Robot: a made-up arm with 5 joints. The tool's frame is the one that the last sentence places.
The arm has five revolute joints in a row. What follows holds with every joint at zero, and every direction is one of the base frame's.
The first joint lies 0.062 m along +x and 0.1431 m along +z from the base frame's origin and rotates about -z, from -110 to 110 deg.
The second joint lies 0.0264 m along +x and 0.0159 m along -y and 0.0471 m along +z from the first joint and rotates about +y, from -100 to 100 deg.
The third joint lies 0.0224 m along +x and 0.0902 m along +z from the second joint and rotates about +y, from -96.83 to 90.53 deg.
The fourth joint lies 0.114 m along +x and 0.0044 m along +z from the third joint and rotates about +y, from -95 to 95 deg.
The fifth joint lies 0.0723 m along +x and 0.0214 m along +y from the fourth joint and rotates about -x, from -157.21 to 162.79 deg.
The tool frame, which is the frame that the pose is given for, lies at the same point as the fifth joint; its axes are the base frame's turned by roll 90, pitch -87.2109 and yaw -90 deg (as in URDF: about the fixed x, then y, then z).
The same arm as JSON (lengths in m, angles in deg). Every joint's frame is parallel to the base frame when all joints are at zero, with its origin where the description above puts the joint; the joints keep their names.
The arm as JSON. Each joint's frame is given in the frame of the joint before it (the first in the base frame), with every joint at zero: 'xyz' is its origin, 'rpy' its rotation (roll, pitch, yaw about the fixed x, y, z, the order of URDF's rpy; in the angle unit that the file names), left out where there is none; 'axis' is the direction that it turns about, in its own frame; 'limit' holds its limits. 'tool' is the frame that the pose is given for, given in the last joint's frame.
{"units": {"length": "m", "angle": "deg"}, "joints": [{"name": "joint 1", "type": "revolute", "origin": {"xyz": [0.062, 0.0, 0.1431]}, "axis": [0.0, 0.0, -1.0], "limit": {"lower": -110.0, "upper": 110.0}}, {"name": "joint 2", "type": "revolute", "origin": {"xyz": [0.0264, -0.0159, 0.0471]}, "axis": [0.0, 1.0, 0.0], "limit": {"lower": -100.0, "upper": 100.0}}, {"name": "joint 3", "type": "revolute", "origin": {"xyz": [0.0224, 0.0, 0.0902]}, "axis": [0.0, 1.0, 0.0], "limit": {"lower": -96.83, "upper": 90.53}}, {"name": "joint 4", "type": "revolute", "origin": {"xyz": [0.114, 0.0, 0.0044]}, "axis": [0.0, 1.0, 0.0], "limit": {"lower": -95.0, "upper": 95.0}}, {"name": "joint 5", "type": "revolute", "origin": {"xyz": [0.0723, 0.0214, 0.0]}, "axis": [-1.0, 0.0, 0.0], "limit": {"lower": -157.21, "upper": 162.79}}], "tool": {"origin": {"xyz": [0.0, 0.0, 0.0], "rpy": [90.0, -87.21, -90.0]}}}
